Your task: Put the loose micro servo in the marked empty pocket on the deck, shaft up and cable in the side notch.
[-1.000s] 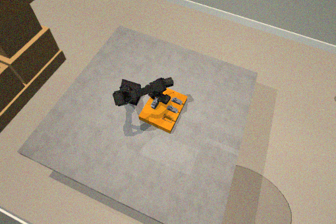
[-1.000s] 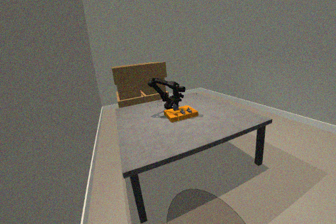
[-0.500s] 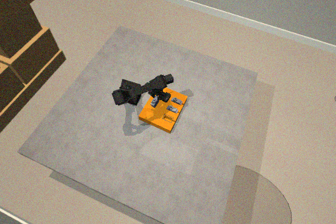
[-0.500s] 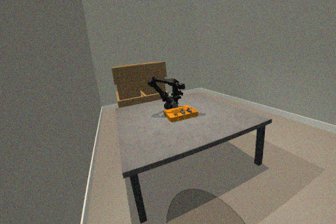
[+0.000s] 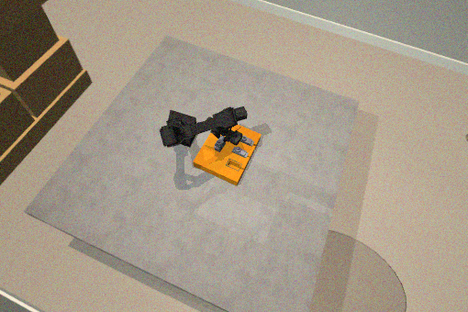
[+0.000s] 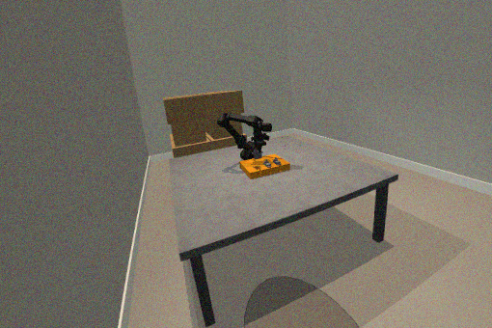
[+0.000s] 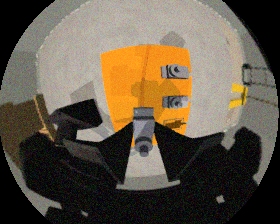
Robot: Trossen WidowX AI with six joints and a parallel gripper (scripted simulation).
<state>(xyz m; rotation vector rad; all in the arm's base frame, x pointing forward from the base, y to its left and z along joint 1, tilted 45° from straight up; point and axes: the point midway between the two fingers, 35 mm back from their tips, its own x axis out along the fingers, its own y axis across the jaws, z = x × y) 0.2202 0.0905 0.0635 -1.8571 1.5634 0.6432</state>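
My gripper tip is 100 mm above the orange deck, 10 mm to the right of it and 10 mm past it.
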